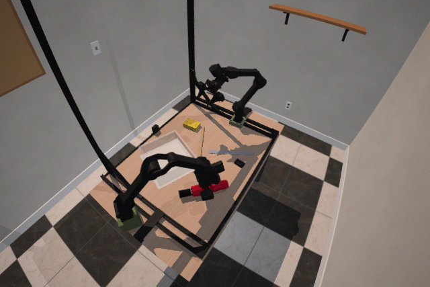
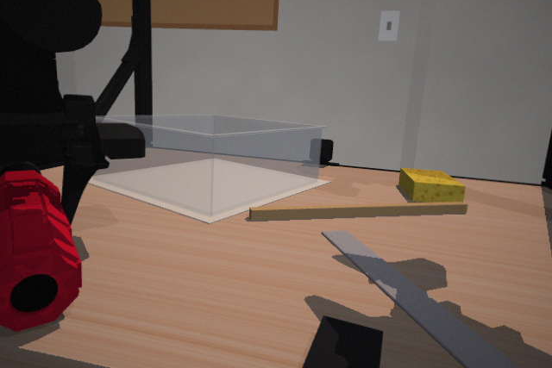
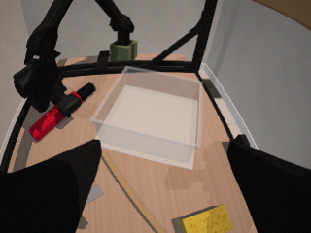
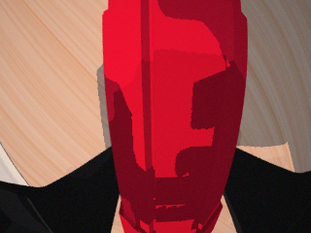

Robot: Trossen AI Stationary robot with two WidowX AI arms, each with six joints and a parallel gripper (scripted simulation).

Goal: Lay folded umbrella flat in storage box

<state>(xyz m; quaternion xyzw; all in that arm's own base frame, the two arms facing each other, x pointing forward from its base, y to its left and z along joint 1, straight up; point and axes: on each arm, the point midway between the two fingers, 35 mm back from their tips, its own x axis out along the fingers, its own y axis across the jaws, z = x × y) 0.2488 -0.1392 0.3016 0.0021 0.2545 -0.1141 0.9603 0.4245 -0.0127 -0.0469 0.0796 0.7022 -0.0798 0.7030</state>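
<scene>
The clear storage box is 300 mm behind my right hand, 10 mm to the left of it and 10 mm above it. Round my right hand: grey metal strip (330 mm to the left, 40 mm below, 40 mm behind); then black block (290 mm to the left, 50 mm ahead, 30 mm below); then red folded umbrella (10 mm below).
</scene>
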